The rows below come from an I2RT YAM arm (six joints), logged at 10 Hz.
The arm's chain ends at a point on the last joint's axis. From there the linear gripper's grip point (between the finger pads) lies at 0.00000 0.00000 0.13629 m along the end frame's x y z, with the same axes.
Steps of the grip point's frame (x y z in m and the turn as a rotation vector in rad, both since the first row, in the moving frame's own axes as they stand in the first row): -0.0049 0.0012 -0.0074 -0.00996 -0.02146 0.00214; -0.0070 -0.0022 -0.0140 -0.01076 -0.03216 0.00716; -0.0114 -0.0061 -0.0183 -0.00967 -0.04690 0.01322; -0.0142 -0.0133 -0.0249 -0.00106 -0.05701 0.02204; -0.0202 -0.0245 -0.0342 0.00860 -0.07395 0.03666; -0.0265 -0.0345 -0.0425 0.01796 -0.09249 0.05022; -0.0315 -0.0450 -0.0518 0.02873 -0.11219 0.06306; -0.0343 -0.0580 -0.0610 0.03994 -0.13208 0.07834
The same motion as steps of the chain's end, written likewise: -0.0020 -0.0002 -0.0074 -0.00996 -0.02146 0.00214; -0.0026 -0.0037 -0.0139 -0.01076 -0.03216 0.00716; -0.0050 -0.0074 -0.0181 -0.00967 -0.04690 0.01322; -0.0064 -0.0134 -0.0247 -0.00106 -0.05701 0.02204; -0.0102 -0.0231 -0.0338 0.00860 -0.07395 0.03666; -0.0140 -0.0317 -0.0419 0.01796 -0.09249 0.05022; -0.0164 -0.0406 -0.0509 0.02873 -0.11219 0.06306; -0.0166 -0.0519 -0.0597 0.03994 -0.13208 0.07834
